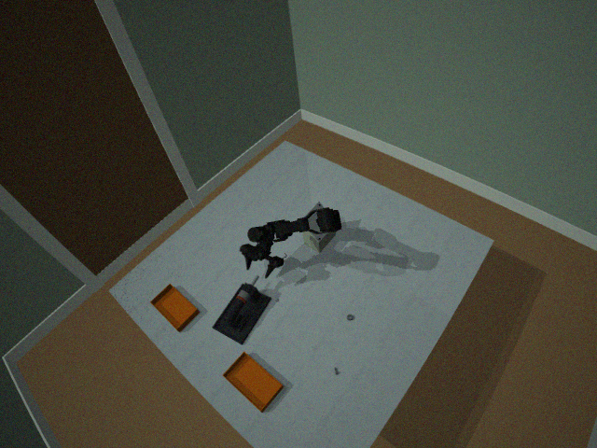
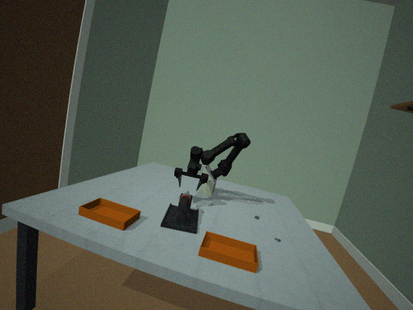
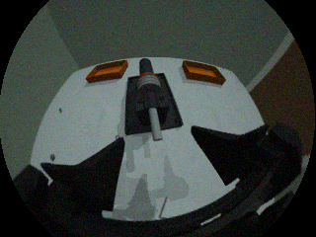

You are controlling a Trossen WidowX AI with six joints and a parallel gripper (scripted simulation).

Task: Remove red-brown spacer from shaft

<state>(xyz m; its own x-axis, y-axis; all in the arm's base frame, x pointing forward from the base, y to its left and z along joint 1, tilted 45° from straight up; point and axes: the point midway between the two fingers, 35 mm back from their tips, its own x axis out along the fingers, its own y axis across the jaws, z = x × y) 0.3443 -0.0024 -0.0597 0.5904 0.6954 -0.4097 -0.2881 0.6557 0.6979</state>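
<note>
Right now my gripper tip is 90 mm short of the shaft, 30 mm to the right of it and 20 mm above it. The rest, counted from my gripper tip: red-brown spacer 120 mm ahead, 40 mm to the left, 20 mm below; base plate 150 mm ahead, 50 mm to the left, 50 mm below.
</note>
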